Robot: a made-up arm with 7 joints. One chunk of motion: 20 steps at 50 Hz.
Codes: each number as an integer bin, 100 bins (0 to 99) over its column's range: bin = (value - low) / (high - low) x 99, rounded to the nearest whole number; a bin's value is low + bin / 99 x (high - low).
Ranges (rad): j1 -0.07..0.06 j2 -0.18..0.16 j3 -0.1..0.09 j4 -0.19..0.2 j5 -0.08..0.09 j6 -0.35..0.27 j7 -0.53..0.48
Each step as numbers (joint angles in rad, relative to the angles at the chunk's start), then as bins.
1 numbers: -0.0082 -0.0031 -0.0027 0.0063 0.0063 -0.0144 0.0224
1 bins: 47 52 51 50 50 54 54
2 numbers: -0.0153 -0.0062 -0.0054 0.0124 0.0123 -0.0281 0.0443
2 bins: 42 51 49 51 54 51 56
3 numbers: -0.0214 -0.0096 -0.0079 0.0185 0.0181 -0.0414 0.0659
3 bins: 37 50 48 53 57 49 58
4 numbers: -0.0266 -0.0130 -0.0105 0.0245 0.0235 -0.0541 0.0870
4 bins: 33 49 47 54 60 47 60
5 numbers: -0.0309 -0.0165 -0.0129 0.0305 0.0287 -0.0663 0.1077
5 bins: 30 48 45 56 63 45 63
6 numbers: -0.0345 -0.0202 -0.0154 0.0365 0.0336 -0.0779 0.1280
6 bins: 27 47 44 57 66 43 64
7 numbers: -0.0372 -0.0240 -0.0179 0.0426 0.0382 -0.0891 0.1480
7 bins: 25 45 43 59 69 42 66
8 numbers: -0.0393 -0.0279 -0.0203 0.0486 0.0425 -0.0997 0.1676
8 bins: 23 44 42 61 71 40 68
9 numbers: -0.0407 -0.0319 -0.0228 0.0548 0.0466 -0.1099 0.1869
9 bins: 22 43 40 62 74 38 70
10 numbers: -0.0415 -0.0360 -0.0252 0.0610 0.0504 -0.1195 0.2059
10 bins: 22 42 39 64 76 37 72
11 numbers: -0.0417 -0.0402 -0.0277 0.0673 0.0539 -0.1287 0.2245
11 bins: 22 41 38 65 78 35 74
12 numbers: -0.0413 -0.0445 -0.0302 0.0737 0.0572 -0.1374 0.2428
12 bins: 22 39 36 67 80 34 76
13 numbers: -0.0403 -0.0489 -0.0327 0.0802 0.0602 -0.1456 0.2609
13 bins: 23 38 35 69 82 33 78
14 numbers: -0.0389 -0.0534 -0.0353 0.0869 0.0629 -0.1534 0.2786
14 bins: 24 37 34 70 83 31 79
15 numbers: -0.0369 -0.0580 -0.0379 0.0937 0.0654 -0.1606 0.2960
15 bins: 25 36 32 72 85 30 81
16 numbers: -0.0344 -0.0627 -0.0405 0.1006 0.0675 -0.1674 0.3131
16 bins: 27 34 31 74 86 29 83
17 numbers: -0.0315 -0.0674 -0.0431 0.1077 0.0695 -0.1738 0.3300
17 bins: 29 33 30 76 87 28 84
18 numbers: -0.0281 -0.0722 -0.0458 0.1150 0.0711 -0.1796 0.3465
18 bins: 32 31 28 77 88 27 86
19 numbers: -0.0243 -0.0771 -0.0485 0.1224 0.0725 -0.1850 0.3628
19 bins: 35 30 27 79 89 26 88
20 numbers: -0.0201 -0.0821 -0.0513 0.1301 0.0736 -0.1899 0.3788
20 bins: 38 29 25 81 89 26 89
